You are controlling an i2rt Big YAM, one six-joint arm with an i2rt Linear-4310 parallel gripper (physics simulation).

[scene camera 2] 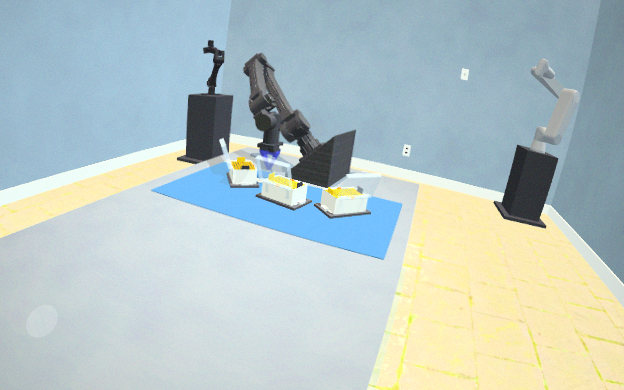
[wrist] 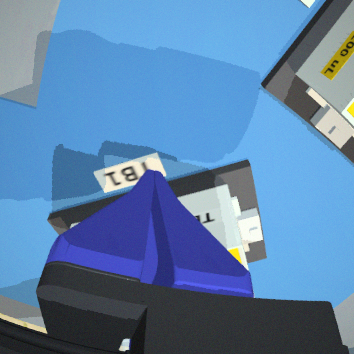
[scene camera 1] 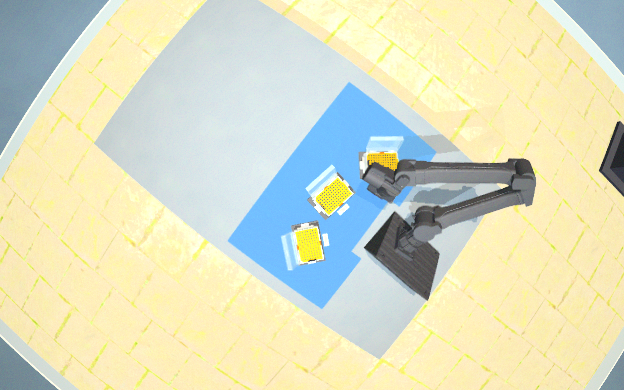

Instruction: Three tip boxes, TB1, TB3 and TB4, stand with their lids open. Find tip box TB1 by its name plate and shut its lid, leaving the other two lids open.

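Pixels of known places: gripper, between the fingertips: [scene camera 2: 268, 169] [wrist: 150, 180] [scene camera 1: 376, 188]; arm's base, origin of its link: [scene camera 2: 314, 154] [scene camera 1: 404, 244].
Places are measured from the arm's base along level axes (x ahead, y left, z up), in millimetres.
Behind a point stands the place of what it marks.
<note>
Tip box TB1 [scene camera 1: 382, 158] [scene camera 2: 243, 176] {x 277, y -175, z -58 mm} [wrist: 216, 196] {x 242, y -141, z -76 mm} stands on the blue mat; its name plate [wrist: 125, 173] {x 184, y -151, z -92 mm} reads TB1. Its clear lid [scene camera 1: 385, 144] {x 258, y -265, z -7 mm} [scene camera 2: 224, 152] {x 319, y -234, z 28 mm} is open and upright. My gripper [scene camera 2: 270, 166] {x 194, y -115, z -42 mm} [wrist: 150, 180] {x 194, y -115, z -42 mm} is shut and empty, pointing down over TB1's plate side, opposite the lid; in scene camera 1 the arm hides its fingertips. Tip box TB3 [scene camera 1: 334, 196] [scene camera 2: 284, 192] {x 362, y 13, z -50 mm} [wrist: 315, 62] {x 260, y -41, z -75 mm} is the middle one, its lid [scene camera 1: 321, 181] {x 379, y -23, z -5 mm} open. Tip box TB4 [scene camera 1: 309, 245] [scene camera 2: 345, 204] {x 336, y 202, z -56 mm} is farthest from my gripper, its lid [scene camera 1: 288, 251] {x 347, y 237, z 53 mm} [scene camera 2: 365, 183] {x 343, y 252, z 25 mm} open.
The blue mat [scene camera 1: 345, 115] {x 436, y -296, z -94 mm} [scene camera 2: 320, 232] {x 485, y 168, z -94 mm} lies on a grey surface [scene camera 1: 210, 110] {x 887, y -28, z -96 mm} [scene camera 2: 200, 300] {x 887, y 44, z -97 mm}. My arm's dark wedge base [scene camera 1: 410, 265] {x -47, y 54, z 48 mm} [scene camera 2: 332, 160] {x 87, y 93, z 9 mm} stands beside the mat. Two other arms stand on black pedestals [scene camera 2: 207, 125] [scene camera 2: 530, 185] near the walls.
</note>
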